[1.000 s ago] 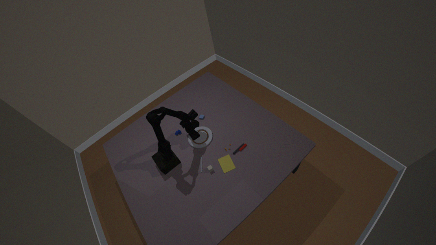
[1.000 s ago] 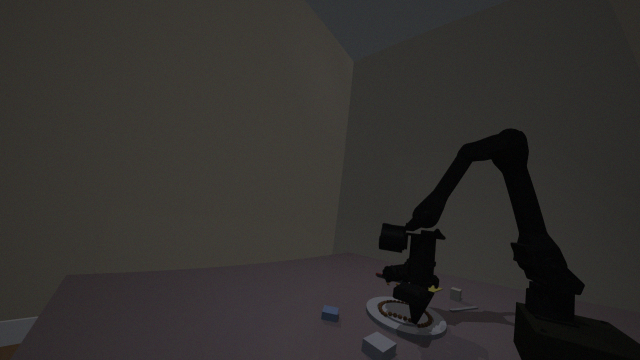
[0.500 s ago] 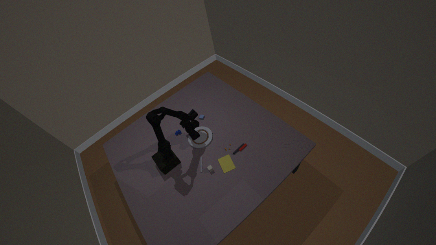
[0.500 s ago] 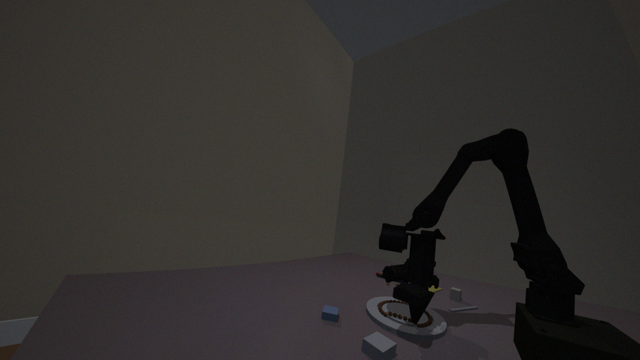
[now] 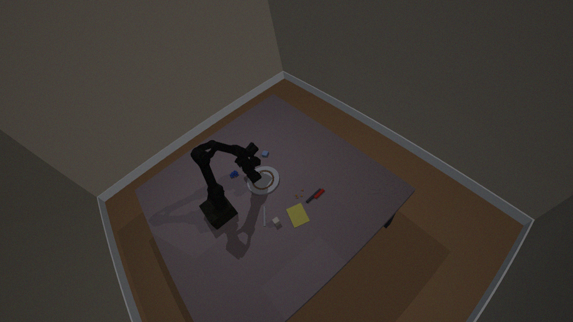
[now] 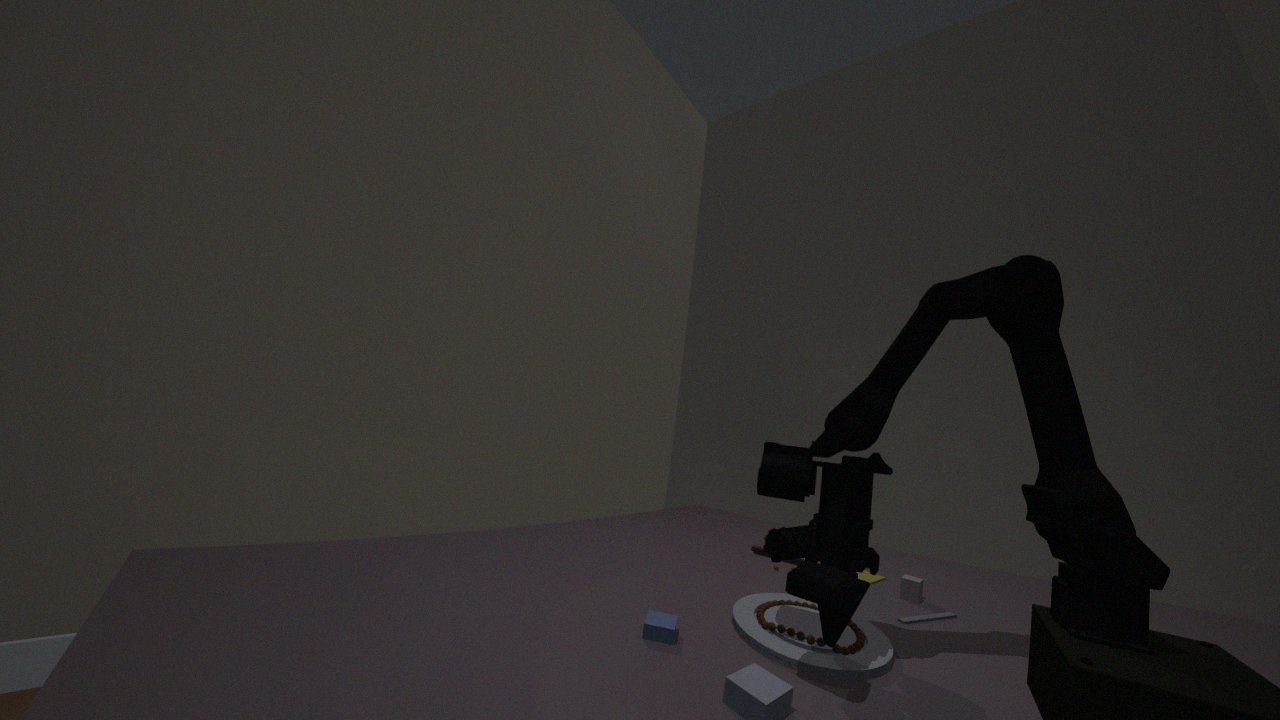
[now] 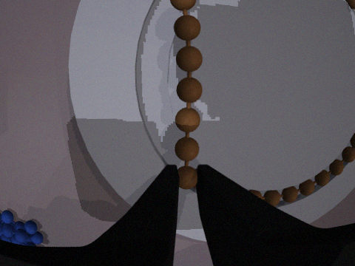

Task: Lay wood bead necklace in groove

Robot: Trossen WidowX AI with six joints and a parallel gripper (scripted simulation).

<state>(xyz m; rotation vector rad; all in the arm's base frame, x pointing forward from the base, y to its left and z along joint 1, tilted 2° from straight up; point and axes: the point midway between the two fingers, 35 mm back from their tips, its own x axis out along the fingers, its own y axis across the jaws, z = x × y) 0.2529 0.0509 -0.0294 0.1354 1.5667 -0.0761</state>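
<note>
Right now the round bead board is 30 mm ahead of my gripper tip, 60 mm to the right of it and 10 mm below it. Round my gripper tip: grey block: 40 mm ahead, 130 mm to the left, 10 mm below; blue block: 180 mm ahead, 90 mm to the left, 10 mm below; thin stick: 120 mm behind, 240 mm to the right, 20 mm below.
</note>
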